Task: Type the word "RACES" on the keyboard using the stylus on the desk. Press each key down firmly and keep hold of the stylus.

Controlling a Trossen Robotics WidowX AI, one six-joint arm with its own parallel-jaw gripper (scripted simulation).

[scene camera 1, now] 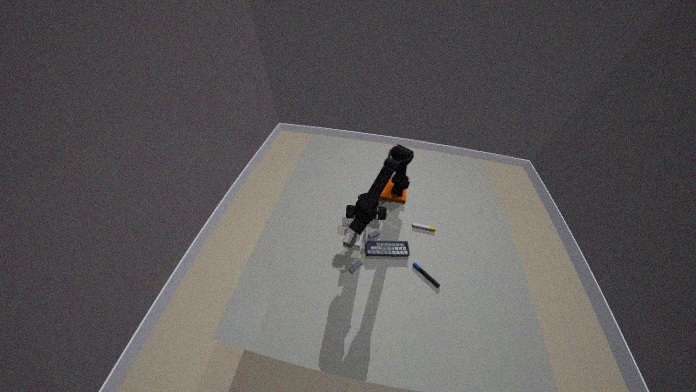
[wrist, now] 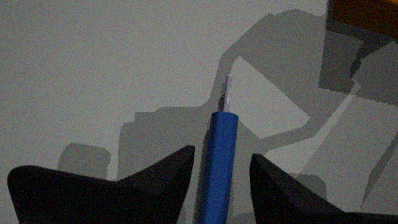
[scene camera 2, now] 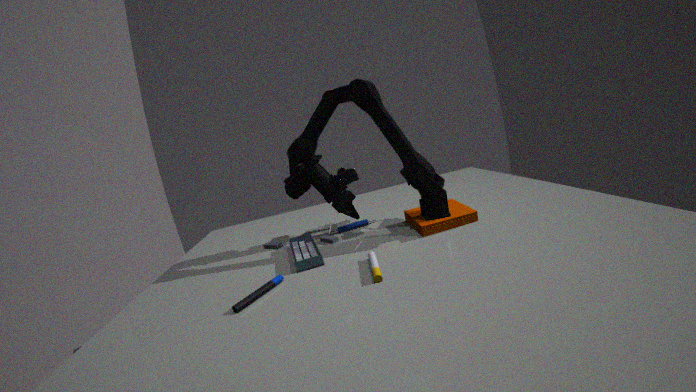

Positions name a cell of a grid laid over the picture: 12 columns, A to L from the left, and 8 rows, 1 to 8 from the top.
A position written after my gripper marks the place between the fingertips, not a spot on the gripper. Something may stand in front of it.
Observation:
In view: my gripper (scene camera 2: G5).
My gripper shows as well in the wrist view (wrist: G6).

